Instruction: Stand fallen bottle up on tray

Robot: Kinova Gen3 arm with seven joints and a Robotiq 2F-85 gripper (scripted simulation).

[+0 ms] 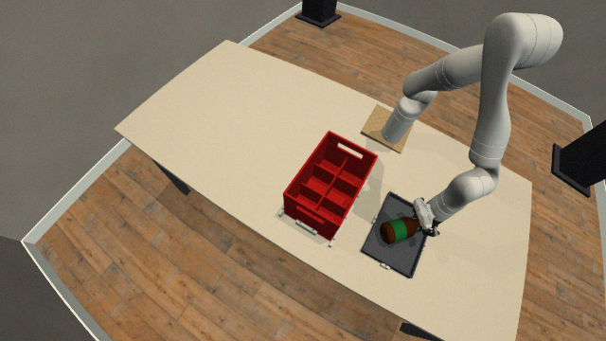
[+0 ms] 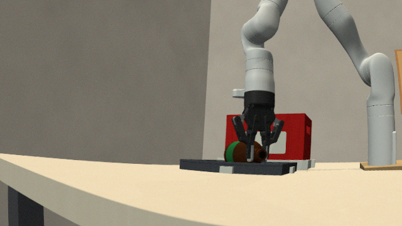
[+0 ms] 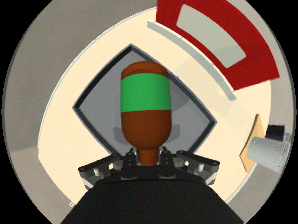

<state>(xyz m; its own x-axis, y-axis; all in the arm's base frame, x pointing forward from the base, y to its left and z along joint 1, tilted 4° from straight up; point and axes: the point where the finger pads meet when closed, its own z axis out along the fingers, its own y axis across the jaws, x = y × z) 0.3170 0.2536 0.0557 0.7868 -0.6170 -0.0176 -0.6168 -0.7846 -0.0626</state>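
The brown bottle lies 40 mm ahead of my hand and 30 mm to the right of it. From my hand the other things lie so: dark grey tray: 50 mm ahead, 30 mm to the right, 30 mm below; then red crate: 320 mm to the right, 90 mm ahead, 40 mm above.
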